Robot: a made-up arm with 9 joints.
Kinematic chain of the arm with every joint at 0, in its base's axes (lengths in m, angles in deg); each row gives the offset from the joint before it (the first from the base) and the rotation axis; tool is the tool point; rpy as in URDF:
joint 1: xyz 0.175 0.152 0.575 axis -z
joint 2: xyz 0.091 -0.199 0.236 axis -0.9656 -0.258 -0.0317
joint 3: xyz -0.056 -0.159 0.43 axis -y
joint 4: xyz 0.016 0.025 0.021 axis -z
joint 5: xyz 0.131 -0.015 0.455 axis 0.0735 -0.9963 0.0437
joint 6: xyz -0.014 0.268 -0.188 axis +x
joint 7: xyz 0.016 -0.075 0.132 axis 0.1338 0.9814 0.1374
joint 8: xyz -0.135 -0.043 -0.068 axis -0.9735 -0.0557 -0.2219
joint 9: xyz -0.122 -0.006 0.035 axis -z
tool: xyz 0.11 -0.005 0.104 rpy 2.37 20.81 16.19
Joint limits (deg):
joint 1: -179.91..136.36
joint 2: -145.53..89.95
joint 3: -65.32..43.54
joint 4: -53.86..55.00
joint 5: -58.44..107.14
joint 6: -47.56..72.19
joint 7: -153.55..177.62
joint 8: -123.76..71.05
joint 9: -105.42..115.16
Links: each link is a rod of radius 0.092 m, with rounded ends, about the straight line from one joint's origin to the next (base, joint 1, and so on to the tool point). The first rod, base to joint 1, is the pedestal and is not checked.
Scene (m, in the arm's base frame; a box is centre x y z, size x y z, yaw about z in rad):
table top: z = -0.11
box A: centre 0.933 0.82 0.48 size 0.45 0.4 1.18 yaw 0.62
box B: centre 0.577 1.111 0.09 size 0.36 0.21 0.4 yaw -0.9
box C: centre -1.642 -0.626 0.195 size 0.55 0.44 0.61 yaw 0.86
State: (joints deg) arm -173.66 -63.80 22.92 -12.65 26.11 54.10 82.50 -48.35 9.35
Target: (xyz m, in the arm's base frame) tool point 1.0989 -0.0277 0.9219
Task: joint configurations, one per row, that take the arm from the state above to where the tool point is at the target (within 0.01 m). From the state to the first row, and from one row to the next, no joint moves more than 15 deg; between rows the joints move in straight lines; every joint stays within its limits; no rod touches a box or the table.
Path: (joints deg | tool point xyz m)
1: -161.46 -55.43 27.04 -15.90 27.88 57.26 82.06 -44.83 11.37 | 0.1122 1.0711 1.1188
2: -149.27 -47.06 31.17 -19.16 29.66 60.42 81.61 -41.30 13.40 | 0.2947 1.0032 1.2453
3: -137.07 -38.69 35.29 -22.41 31.43 63.58 81.17 -37.78 15.42 | 0.4373 0.8802 1.3619
4: -124.88 -30.32 39.42 -25.66 33.20 66.74 80.72 -34.25 17.44 | 0.5220 0.7199 1.4634
5: -112.68 -21.95 43.54 -28.92 34.98 69.90 80.28 -30.73 19.47 | 0.5391 0.5461 1.5444
6: -102.89 -33.18 43.54 -22.18 26.78 62.35 78.63 -37.14 18.62 | 0.7822 0.5226 1.4012
7: -93.09 -44.40 43.54 -15.44 18.59 54.80 76.97 -43.56 17.78 | 0.9706 0.3939 1.2357
8: -83.29 -55.63 43.54 -8.70 10.39 47.25 75.32 -49.97 16.93 | 1.0773 0.1969 1.0709
9: -73.49 -66.85 43.54 -1.96 2.19 39.70 73.66 -56.38 16.09 | 1.0989 -0.0278 0.9219

